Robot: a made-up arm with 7 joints.
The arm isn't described. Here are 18 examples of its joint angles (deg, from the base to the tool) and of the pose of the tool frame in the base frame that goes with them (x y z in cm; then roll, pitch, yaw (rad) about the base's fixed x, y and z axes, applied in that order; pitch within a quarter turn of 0, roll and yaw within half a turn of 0).
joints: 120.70 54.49 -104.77 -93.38 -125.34 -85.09 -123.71
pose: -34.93 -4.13 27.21 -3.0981 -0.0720 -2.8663
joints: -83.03 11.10 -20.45 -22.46 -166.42 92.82 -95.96
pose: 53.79 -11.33 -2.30 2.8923 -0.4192 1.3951
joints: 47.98 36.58 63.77 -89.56 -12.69 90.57 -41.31
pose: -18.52 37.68 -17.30 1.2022 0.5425 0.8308
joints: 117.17 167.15 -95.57 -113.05 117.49 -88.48 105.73
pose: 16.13 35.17 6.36 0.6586 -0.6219 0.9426
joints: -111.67 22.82 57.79 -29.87 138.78 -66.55 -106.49
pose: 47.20 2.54 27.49 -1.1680 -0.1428 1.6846
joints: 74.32 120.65 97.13 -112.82 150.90 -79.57 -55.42
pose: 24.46 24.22 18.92 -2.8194 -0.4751 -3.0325
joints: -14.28 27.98 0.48 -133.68 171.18 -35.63 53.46
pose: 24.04 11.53 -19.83 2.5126 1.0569 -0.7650
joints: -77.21 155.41 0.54 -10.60 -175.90 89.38 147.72
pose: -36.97 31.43 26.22 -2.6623 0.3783 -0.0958
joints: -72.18 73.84 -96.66 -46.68 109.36 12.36 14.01
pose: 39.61 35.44 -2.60 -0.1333 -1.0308 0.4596
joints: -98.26 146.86 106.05 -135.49 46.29 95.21 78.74
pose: -28.98 14.49 -4.38 2.5003 0.9774 2.5051
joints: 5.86 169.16 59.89 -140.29 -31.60 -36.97 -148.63
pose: 11.30 -8.65 27.89 0.1166 -0.2451 -0.8762
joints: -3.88 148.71 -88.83 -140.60 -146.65 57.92 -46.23
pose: 0.08 27.81 14.18 -0.8490 0.4650 1.0210
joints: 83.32 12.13 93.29 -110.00 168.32 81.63 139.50
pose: -36.73 15.81 2.45 1.3119 1.1384 -1.8206
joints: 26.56 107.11 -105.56 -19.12 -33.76 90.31 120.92
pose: -6.48 53.66 10.74 2.1429 1.0092 -0.8488
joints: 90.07 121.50 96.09 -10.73 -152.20 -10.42 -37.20
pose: 16.20 49.35 18.55 -1.8313 -0.1432 2.9368
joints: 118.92 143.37 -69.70 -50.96 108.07 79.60 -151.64
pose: 10.57 51.29 5.73 -3.0006 0.1182 -1.7169
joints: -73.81 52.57 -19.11 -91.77 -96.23 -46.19 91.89
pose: 41.18 11.64 13.50 1.5603 0.0285 -2.4584
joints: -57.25 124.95 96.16 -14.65 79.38 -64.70 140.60
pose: -17.55 44.58 27.35 1.0161 -0.4231 1.2005
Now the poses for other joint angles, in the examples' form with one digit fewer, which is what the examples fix.
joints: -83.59 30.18 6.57 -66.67 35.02 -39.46 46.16
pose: 47.3 5.1 16.2 3.040 0.154 1.983
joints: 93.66 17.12 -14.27 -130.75 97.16 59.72 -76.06
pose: -29.6 -0.2 -16.9 -1.088 -0.463 0.286
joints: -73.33 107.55 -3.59 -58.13 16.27 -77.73 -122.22
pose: 8.0 40.3 31.4 -2.064 -0.219 0.059
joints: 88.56 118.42 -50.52 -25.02 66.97 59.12 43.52
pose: 0.8 53.4 13.0 2.581 0.088 0.869
